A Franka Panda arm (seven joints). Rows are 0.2 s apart.
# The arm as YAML. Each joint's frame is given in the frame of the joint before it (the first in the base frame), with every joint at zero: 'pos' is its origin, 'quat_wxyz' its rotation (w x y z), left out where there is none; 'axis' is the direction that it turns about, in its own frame. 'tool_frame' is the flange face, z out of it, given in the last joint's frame.
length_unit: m
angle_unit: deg
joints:
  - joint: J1
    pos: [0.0, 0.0, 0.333]
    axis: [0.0, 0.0, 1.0]
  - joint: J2
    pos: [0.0, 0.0, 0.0]
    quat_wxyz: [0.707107, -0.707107, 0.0, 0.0]
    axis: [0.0, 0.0, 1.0]
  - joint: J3
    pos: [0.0, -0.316, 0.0]
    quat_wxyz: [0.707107, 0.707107, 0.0, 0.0]
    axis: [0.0, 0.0, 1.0]
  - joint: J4
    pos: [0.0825, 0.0, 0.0]
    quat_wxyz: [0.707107, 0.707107, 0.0, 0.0]
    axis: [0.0, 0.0, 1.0]
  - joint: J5
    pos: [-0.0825, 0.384, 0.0]
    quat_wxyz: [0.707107, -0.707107, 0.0, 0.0]
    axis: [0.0, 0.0, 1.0]
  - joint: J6
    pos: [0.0, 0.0, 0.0]
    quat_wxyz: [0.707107, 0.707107, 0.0, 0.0]
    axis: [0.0, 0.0, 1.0]
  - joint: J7
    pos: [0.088, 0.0, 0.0]
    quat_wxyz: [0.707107, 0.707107, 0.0, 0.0]
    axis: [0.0, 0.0, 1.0]
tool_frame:
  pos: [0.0, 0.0, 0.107]
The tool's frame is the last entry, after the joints.
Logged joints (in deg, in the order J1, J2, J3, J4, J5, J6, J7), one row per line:
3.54, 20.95, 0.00, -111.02, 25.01, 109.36, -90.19
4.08, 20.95, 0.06, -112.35, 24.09, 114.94, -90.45
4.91, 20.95, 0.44, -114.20, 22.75, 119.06, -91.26
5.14, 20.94, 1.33, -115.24, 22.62, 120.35, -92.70
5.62, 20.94, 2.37, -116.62, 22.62, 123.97, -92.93
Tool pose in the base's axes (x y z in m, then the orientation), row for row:
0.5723, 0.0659, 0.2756, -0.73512, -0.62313, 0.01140, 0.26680
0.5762, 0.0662, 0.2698, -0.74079, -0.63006, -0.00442, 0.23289
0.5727, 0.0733, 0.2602, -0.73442, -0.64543, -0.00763, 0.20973
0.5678, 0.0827, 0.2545, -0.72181, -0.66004, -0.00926, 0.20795
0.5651, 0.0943, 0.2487, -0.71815, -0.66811, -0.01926, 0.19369
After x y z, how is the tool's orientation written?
As a quaternion, x y z w.
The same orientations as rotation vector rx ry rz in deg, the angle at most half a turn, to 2 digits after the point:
-113.69, -96.37, 1.76
-116.60, -99.17, -0.70
-117.02, -102.84, -1.22
-115.12, -105.26, -1.48
-115.41, -107.37, -3.10

